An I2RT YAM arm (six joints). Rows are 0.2 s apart.
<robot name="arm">
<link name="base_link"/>
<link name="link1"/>
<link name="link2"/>
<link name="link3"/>
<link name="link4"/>
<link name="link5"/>
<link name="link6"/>
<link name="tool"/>
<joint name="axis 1" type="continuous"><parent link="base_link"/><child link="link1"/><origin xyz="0.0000 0.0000 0.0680"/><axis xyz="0 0 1"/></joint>
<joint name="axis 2" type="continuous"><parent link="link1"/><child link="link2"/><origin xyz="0.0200 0.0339 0.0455"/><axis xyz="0 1 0"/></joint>
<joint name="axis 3" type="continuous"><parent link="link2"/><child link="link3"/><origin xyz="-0.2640 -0.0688 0.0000"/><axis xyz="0 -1 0"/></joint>
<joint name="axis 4" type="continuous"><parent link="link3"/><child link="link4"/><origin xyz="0.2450 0.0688 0.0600"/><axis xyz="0 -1 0"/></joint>
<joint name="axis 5" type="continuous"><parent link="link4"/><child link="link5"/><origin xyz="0.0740 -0.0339 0.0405"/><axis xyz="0 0 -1"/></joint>
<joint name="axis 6" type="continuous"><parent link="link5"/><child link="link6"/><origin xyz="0.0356 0.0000 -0.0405"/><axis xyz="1 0 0"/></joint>
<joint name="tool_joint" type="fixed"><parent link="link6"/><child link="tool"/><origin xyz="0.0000 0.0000 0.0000" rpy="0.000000 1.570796 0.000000"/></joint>
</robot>
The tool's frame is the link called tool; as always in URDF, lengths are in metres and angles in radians. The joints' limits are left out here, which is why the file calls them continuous.
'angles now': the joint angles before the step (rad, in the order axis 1, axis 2, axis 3, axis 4, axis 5, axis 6). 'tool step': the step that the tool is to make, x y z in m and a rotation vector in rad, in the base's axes. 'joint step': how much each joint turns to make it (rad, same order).
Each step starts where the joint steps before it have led.
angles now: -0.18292, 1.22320, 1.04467, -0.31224, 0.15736, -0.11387
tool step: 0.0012, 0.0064, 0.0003, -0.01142, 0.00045, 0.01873
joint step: 0.02476, -0.00051, -0.00027, 0.00244, 0.01065, -0.00726
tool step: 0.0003, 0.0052, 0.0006, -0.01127, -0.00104, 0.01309
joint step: 0.02011, -0.00282, -0.00102, 0.00202, 0.01134, -0.00654
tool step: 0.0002, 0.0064, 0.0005, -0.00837, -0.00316, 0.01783
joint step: 0.02418, -0.00378, -0.00243, 0.00359, 0.00929, -0.00413
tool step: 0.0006, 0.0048, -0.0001, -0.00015, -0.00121, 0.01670
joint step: 0.01758, -0.00036, -0.00108, 0.00186, 0.00079, 0.00039
